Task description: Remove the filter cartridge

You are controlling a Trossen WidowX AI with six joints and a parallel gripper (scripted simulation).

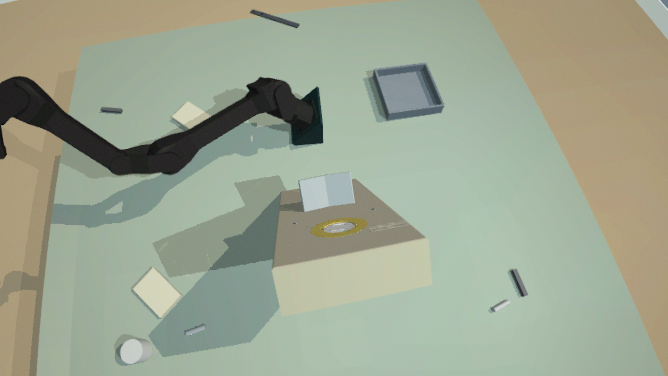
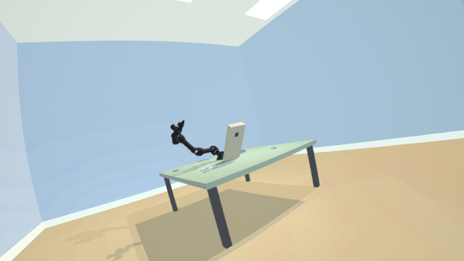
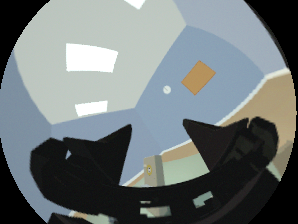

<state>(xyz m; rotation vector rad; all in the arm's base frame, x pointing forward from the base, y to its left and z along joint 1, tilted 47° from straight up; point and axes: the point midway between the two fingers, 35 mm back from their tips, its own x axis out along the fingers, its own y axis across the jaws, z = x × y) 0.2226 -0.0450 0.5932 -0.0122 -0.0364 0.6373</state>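
My gripper tip is now 44 cm to the right of the filter cartridge, 21 cm above it and 17 cm short of it. Also, from my gripper tip: grey tray: 73 cm to the left, 47 cm below, 25 cm behind.
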